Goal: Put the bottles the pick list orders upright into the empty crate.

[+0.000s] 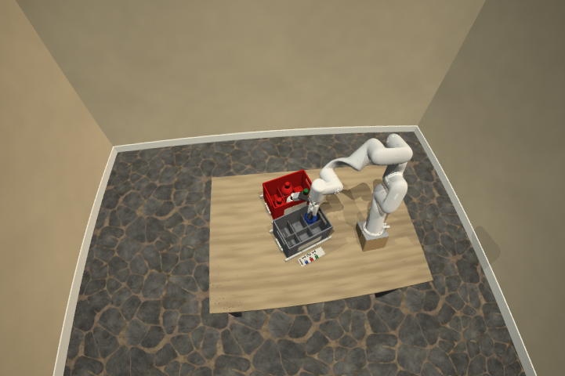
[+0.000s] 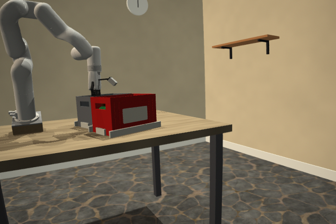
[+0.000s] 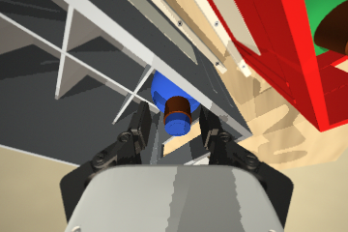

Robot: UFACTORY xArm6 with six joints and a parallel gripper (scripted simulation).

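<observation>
The blue bottle lies 70 mm below my hand. From my hand the other things lie so: green-label bottle (140 mm to the right, 70 mm below, 30 mm ahead); then white-label bottle (110 mm to the right, 110 mm ahead, 70 mm below); then grey crate (80 mm to the left, 70 mm below, 50 mm ahead).
</observation>
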